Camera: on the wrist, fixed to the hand. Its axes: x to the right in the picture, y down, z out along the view.
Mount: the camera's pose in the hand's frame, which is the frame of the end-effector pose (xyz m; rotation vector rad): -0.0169 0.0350 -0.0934 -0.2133 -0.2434 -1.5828
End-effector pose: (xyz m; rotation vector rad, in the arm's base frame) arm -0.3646 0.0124 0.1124 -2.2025 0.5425 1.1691
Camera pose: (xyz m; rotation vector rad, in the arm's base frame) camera -0.3377 -0.0739 0.1578 -1.7143 -1.2773 0.5096
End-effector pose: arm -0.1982 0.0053 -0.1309 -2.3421 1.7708 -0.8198
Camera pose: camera -0.2751 0.0319 -0.0709 2.7730 0.3466 0.2266
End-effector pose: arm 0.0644 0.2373 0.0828 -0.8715 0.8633 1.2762
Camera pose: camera 0.0231 0.1488 0.0563 -1.1220 -0.2775 0.0312
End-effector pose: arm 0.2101 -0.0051 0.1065 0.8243 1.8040 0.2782
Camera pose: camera 0.1431 0.0278 0.1748 -0.7891 1.6420 -0.6247
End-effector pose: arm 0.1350 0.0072 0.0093 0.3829 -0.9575 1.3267
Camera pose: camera 0.1376 0.0729 -0.0676 0.8815 -0.6365 -0.2638
